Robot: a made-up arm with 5 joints.
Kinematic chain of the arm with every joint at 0, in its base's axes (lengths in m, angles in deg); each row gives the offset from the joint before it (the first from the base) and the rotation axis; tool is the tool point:
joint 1: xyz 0 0 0.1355 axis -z
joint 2: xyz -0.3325 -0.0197 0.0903 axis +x
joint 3: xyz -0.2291 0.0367 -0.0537 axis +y
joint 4: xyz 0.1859 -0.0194 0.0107 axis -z
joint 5: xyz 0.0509 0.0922 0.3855 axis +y
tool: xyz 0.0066 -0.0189 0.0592
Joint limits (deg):
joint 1: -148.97..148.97
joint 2: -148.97..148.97
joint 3: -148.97..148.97
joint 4: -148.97..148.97
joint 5: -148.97..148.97
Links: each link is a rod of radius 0.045 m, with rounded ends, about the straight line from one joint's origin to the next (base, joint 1, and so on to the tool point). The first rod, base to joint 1, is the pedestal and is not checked.
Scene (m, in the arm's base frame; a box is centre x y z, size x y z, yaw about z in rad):
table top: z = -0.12
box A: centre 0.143 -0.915 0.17 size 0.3 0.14 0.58 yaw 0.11
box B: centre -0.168 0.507 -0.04 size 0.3 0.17 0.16 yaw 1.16
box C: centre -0.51 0.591 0 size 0.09 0.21 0.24 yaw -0.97
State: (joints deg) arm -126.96 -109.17 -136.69 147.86 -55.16
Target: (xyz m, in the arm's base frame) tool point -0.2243 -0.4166 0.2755
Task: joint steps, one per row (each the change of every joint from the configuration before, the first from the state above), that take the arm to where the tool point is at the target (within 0.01 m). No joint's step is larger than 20 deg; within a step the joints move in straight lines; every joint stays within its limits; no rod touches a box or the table.
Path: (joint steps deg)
1: -3.67 9.33 19.32 -5.43 6.00
2: -3.67 9.33 19.32 -5.44 6.00
3: -3.66 9.32 19.32 -5.43 6.00
4: -3.67 9.33 19.32 -5.43 6.00
5: -3.67 9.33 19.32 -5.44 6.00
6: -3.67 9.33 19.32 -5.43 5.99
7: 15.51 -6.29 10.83 11.24 -5.57
8: 15.51 -6.29 10.83 11.23 -5.57
9: 15.51 -6.29 10.83 11.24 -5.57
10: -3.21 -7.90 -5.61 -5.49 -16.31
11: -3.22 -7.89 -5.61 -5.50 -16.31

